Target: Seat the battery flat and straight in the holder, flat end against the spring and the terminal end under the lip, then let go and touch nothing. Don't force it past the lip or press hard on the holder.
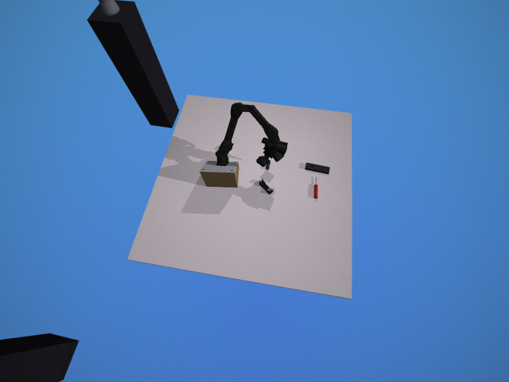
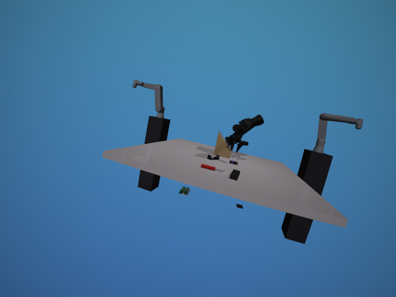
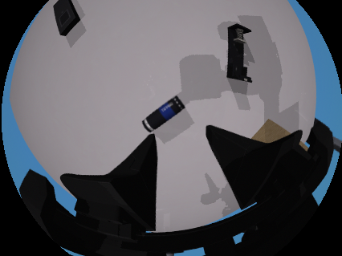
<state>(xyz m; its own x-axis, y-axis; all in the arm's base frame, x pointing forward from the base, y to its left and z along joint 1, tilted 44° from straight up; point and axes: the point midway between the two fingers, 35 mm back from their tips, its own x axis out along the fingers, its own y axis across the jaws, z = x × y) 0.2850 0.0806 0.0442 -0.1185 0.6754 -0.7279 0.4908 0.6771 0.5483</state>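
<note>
The battery lies 9 cm below my gripper tip, 2 cm to the left of it and 1 cm behind it. The rest, counted from my gripper tip: red-handled screwdriver 33 cm ahead, 9 cm to the right, 9 cm below; black box 33 cm ahead, 9 cm below, 5 cm to the left.
</note>
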